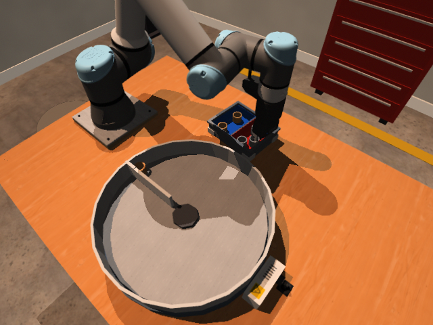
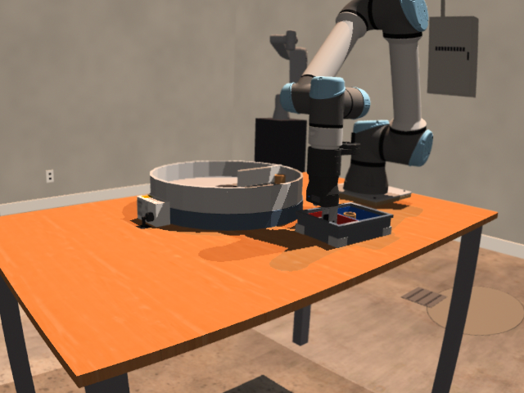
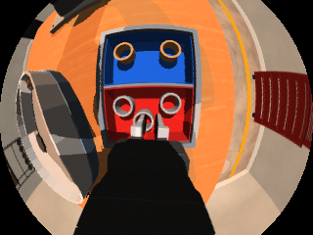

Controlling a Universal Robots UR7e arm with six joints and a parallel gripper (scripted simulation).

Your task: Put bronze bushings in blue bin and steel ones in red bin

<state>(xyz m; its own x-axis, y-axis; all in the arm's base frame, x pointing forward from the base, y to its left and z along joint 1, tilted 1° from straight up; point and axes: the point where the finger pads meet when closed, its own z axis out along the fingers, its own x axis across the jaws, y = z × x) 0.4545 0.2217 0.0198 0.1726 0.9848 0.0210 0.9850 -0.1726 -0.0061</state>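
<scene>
Right now the bin is 60 mm behind my hand and 10 mm below it. From my hand the other things lie so: turntable: 350 mm to the right, 30 mm ahead, 20 mm above.
</scene>
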